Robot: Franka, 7 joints.
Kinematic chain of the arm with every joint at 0, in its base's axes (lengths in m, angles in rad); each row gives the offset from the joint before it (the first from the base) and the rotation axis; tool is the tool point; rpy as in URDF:
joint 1: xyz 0 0 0.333 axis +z
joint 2: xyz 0 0 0 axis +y
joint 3: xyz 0 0 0.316 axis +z
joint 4: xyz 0.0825 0 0 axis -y
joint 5: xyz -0.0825 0 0.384 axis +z
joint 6: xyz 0 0 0 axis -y
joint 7: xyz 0.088 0 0 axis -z
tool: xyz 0 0 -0.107 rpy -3.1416 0 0
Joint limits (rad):
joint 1: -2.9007..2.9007
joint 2: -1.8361..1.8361
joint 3: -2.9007..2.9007
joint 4: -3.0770..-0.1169
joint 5: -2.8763..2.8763
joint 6: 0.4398..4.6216
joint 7: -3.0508..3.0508
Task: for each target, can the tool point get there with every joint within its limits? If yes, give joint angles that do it. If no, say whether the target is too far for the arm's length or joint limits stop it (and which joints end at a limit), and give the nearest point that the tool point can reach.
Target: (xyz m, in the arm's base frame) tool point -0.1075 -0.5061 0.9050
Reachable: yes | joints -0.0354 0.3174 -2.0358 -1.3607 0.6089 2.5426 2.5114
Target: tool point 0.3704 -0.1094 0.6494
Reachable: yes | joints -1.8622 1.5102 2.1993 -2.2599 0.5312 2.0346 -1.8947
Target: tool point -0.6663 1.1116 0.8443
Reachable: no: too far | nearest point -0.4103 0.6845 0.6478 | short by 0.535 m
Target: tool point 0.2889 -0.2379 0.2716
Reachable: yes | joints -2.2484 -0.6654 1.4548 -2.4830 0.7610 1.5046 2.4816
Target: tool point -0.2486 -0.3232 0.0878
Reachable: yes | joints 2.1475 -1.2600 2.1228 -2.6343 -0.2436 3.7753 0.0222
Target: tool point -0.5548 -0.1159 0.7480
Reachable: yes | joints -0.0414 -0.7152 -1.6236 -0.3684 1.6669 4.2235 0.5921
